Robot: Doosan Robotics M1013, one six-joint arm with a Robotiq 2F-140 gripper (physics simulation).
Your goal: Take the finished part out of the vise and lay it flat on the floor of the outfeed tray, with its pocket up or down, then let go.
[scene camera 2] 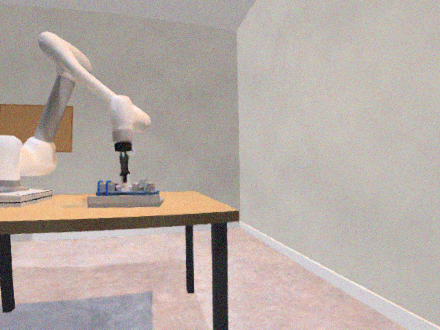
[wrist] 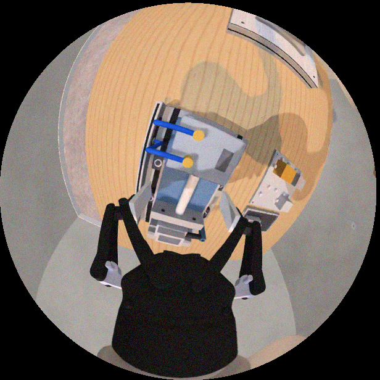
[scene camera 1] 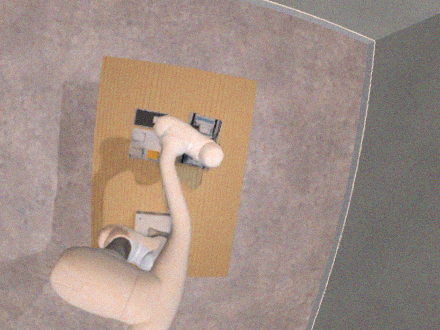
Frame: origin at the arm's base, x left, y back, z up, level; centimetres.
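Where they show: gripper, fingertip midpoint: (scene camera 2: pixel 126 189); arm's base, origin of the base link: (scene camera 2: pixel 0 190) (scene camera 1: pixel 159 244).
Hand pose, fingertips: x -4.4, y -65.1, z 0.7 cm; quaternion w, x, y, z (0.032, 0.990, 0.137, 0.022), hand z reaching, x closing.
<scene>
Things, the pixels of their top centre, and the offset from my fingertips. Level surfaces: height alone.
- vise, middle of its top: (scene camera 2: pixel 128 182) (scene camera 1: pixel 201 141) dx -0.5, dy -1.3, dz +3.1 cm
- light plate, middle of its top: (scene camera 1: pixel 146 145) dx +27.9, dy +10.2, dz -6.0 cm
- orange block, middle of its top: (scene camera 1: pixel 152 155) dx +22.7, dy +14.2, dz -2.4 cm
- table, its level: dz -6.8 cm
The vise (scene camera 1: pixel 206 121) (scene camera 2: pixel 124 201) (wrist: pixel 212 146) stands on the table, with a blue bed and two blue hoses. A grey block with a darker recess (wrist: pixel 169 236), apparently the finished part, sits at the vise's near end in the wrist view. My gripper (scene camera 2: pixel 125 181) (wrist: pixel 185 193) is wide open and empty, low over the vise, with one pad on each side of it. The arm hides the gripper in scene camera 1. A shallow dark tray (scene camera 1: pixel 143 117) (wrist: pixel 270 222), apparently the outfeed tray, lies beside the vise; a finger partly covers a small grey block in it.
A light plate (scene camera 1: pixel 140 146) (wrist: pixel 265 195) with grey blocks and an orange block (scene camera 1: pixel 153 155) (wrist: pixel 287 171) adjoins the dark tray. The arm's base plate (scene camera 1: pixel 150 220) (wrist: pixel 270 37) lies farther along the table (scene camera 1: pixel 215 225) (scene camera 2: pixel 185 202). The vise's raised hoses stand beyond the fingers.
</scene>
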